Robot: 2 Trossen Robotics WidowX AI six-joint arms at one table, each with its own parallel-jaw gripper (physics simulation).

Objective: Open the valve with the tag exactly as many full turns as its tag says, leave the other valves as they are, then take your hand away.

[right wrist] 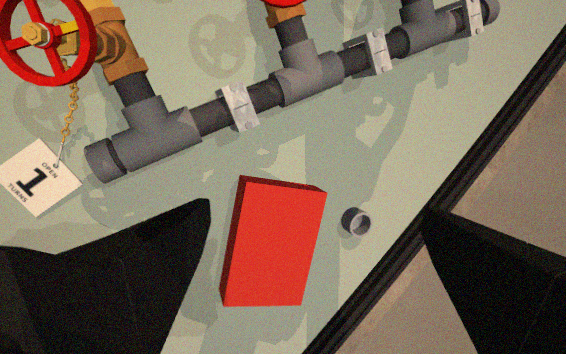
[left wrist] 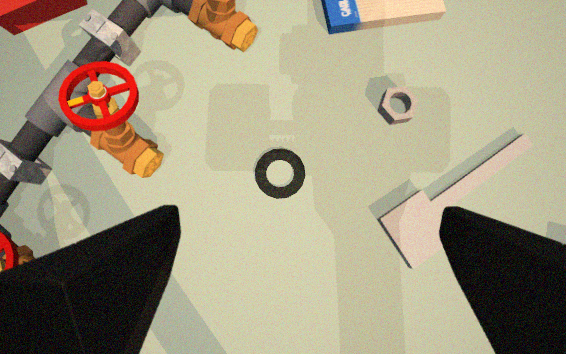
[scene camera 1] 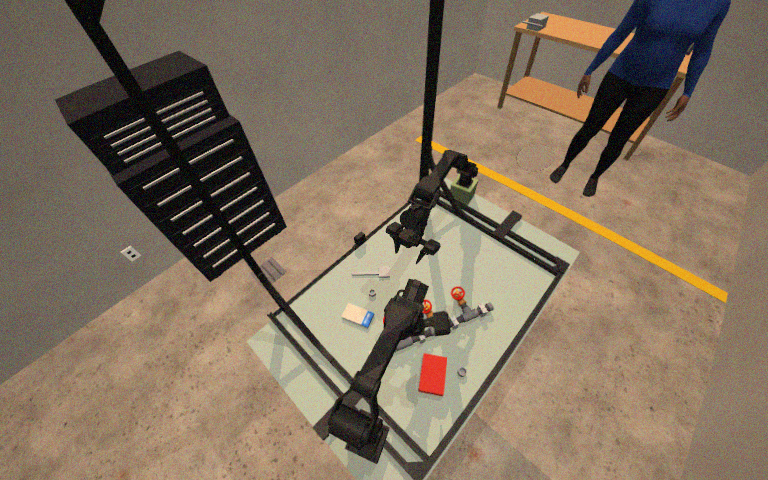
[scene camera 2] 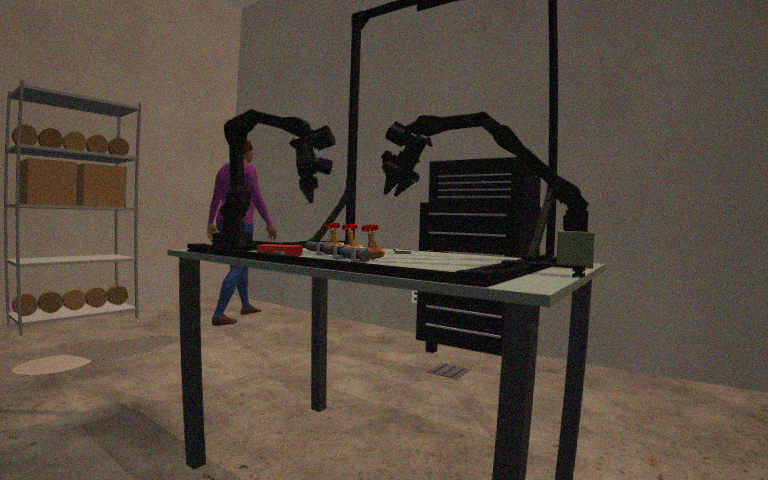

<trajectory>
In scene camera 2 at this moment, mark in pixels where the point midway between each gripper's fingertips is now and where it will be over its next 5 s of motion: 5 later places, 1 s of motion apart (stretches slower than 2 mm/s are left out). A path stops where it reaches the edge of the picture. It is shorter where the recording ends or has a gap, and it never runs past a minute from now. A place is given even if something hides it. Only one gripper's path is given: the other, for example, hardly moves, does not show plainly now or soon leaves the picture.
My right gripper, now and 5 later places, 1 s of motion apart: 310,197; 307,199; 305,199; 310,200; 322,201; 326,203
</trajectory>
